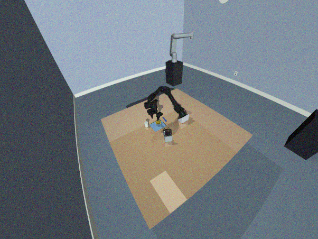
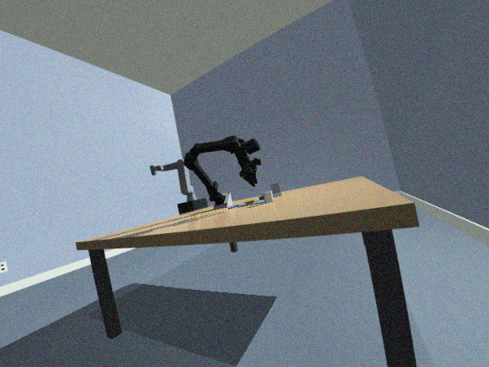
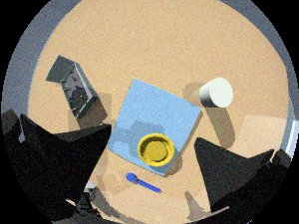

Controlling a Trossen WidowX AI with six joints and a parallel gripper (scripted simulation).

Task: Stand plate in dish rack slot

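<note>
Now: the yellow plate 5 cm behind my gripper tip, 1 cm to the right of it and 8 cm below it. The rest, counted from my gripper tip: white cup (8 cm ahead, 7 cm to the right, 7 cm below); blue mat (2 cm behind, 1 cm to the left, 9 cm below); blue stick (14 cm behind, 2 cm to the right, 9 cm below).
</note>
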